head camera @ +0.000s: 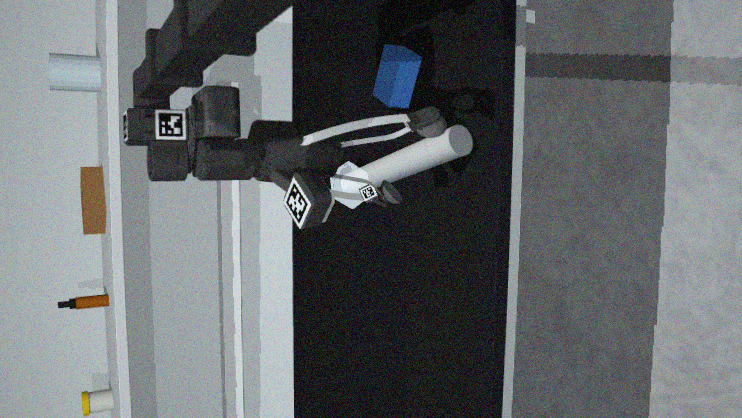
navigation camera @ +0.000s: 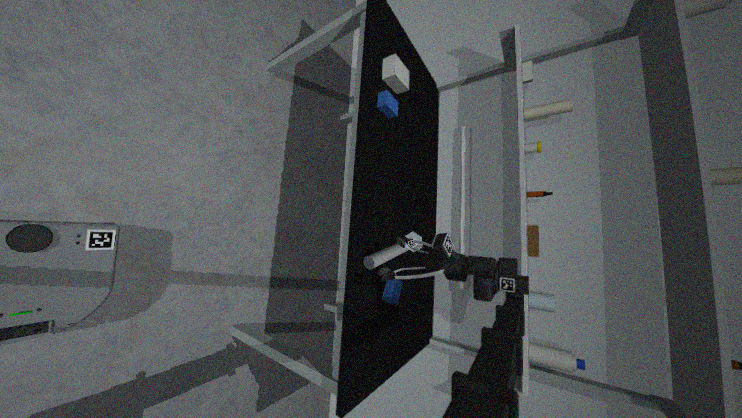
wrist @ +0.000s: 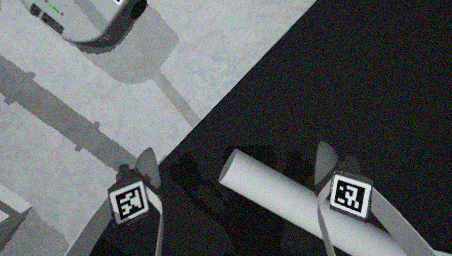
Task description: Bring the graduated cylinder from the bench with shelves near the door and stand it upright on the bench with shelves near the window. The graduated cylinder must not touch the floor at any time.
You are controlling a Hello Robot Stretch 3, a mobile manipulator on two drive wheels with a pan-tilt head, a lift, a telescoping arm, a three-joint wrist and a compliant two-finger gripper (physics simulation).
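Places are measured from the robot's base along level axes (x ahead, y left, z up), in centimetres.
Where they show: gripper, fingertip midpoint: [head camera: 421,160] [navigation camera: 387,256]; robot's base at its link origin: [navigation camera: 31,236].
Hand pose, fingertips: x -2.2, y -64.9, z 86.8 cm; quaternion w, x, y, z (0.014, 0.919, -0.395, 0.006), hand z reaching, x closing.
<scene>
Each offset is from my fingertips to the top centre of the thing. "pt": to the spot under its first point. Level surfaces: height alone.
The graduated cylinder @(pt dx -0.7, dy -9.7, dz -5.7 cm) [head camera: 415,158] [navigation camera: 388,255] [wrist: 285,200] is a white tube with a pale hexagonal base. It appears to lie on its side on the black bench top @(dz -10.6 cm) [head camera: 394,311] [navigation camera: 394,171] [wrist: 390,85], base toward the shelves and round end toward the front edge. My gripper [head camera: 409,157] [navigation camera: 394,258] [wrist: 235,162] is open, and its fingers look to be above the tube. In the wrist view the right finger crosses in front of the tube, and the round end shows between the fingertips. The frames do not show whether this bench is near the door or the window.
A blue block @(dx -15.2, dy -19.2, dz -6.6 cm) [head camera: 397,77] [navigation camera: 392,291] lies beside the gripper. Another blue block and a white box @(dx +71.3, dy -16.3, dz -4.8 cm) [navigation camera: 395,73] stand at the bench's far end. The shelf [navigation camera: 519,207] behind holds an orange bottle @(pt dx +25.0, dy -57.6, dz +38.1 cm) [head camera: 92,301] [navigation camera: 537,194], a brown box @(pt dx +5.2, dy -54.4, dz +37.2 cm) [head camera: 93,200] and a clear vessel @(pt dx -19.1, dy -56.2, dz +39.6 cm) [head camera: 75,72].
</scene>
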